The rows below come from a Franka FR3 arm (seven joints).
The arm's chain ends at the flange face. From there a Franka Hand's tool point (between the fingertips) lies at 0.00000 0.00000 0.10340 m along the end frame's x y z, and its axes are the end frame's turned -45 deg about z.
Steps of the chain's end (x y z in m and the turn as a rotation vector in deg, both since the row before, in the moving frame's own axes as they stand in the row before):
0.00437 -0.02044 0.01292 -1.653 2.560 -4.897
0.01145 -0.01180 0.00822 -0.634 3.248 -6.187
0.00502 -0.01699 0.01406 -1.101 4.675 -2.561
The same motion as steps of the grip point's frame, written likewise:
0.01893 -0.00605 0.01277 -2.979 0.641 -4.897
0.02003 0.00451 0.00805 -2.745 1.848 -6.187
0.02028 -0.00121 0.01370 -4.084 2.527 -2.561

